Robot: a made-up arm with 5 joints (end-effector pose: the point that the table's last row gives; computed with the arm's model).
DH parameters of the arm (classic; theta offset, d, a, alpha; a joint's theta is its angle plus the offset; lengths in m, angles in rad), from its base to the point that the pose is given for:
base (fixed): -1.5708 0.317 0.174 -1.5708
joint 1: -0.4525 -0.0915 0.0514 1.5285
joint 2: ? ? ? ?
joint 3: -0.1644 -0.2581 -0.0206 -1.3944
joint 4: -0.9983 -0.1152 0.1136 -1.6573
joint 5: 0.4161 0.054 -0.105 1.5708
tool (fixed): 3.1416 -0.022 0 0
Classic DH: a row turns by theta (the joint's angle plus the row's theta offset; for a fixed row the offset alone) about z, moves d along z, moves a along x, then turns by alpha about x.
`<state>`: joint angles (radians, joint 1 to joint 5).
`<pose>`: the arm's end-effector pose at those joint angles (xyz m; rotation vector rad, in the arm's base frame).
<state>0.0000 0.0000 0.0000 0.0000 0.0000</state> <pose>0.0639 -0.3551 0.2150 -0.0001 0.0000 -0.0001</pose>
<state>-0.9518 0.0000 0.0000 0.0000 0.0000</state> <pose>0.0639 -0.3621 0.4053 -0.9519 -0.0001 0.0000</pose>
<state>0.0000 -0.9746 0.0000 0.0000 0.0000</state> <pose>-0.0625 -0.4473 0.2658 -0.0413 -0.4257 -0.8758</pose>
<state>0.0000 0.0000 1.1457 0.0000 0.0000</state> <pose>0.0773 -0.4109 0.3034 -0.8076 0.6261 0.5180</pose>
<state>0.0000 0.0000 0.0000 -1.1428 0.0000</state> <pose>0.0208 -0.3147 0.2303 -0.4602 -0.0988 -1.0415</pose>
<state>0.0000 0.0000 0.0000 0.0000 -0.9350</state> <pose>0.0036 -0.3551 0.1395 0.0000 0.9350 -0.0001</pose>
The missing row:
joint 2: -0.382 0.0947 -0.014 0.9081
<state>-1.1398 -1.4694 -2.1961 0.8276 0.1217</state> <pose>-0.1099 -0.2307 0.6661 0.2563 2.9032 -1.1268</pose>
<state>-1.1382 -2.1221 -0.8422 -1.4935 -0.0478</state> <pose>-0.1470 -0.2637 0.5365 -1.3596 2.2065 1.5553</pose>
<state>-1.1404 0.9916 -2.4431 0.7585 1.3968</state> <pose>0.0044 -0.3060 0.1653 0.7677 -2.1006 -0.3290</pose>
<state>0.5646 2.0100 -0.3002 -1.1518 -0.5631</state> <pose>-0.1778 -0.1081 0.1503 -0.1052 0.7803 0.8360</pose>
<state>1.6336 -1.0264 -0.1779 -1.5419 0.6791</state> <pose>-0.0209 -0.1860 0.1418 -0.1996 1.2203 -1.8453</pose>
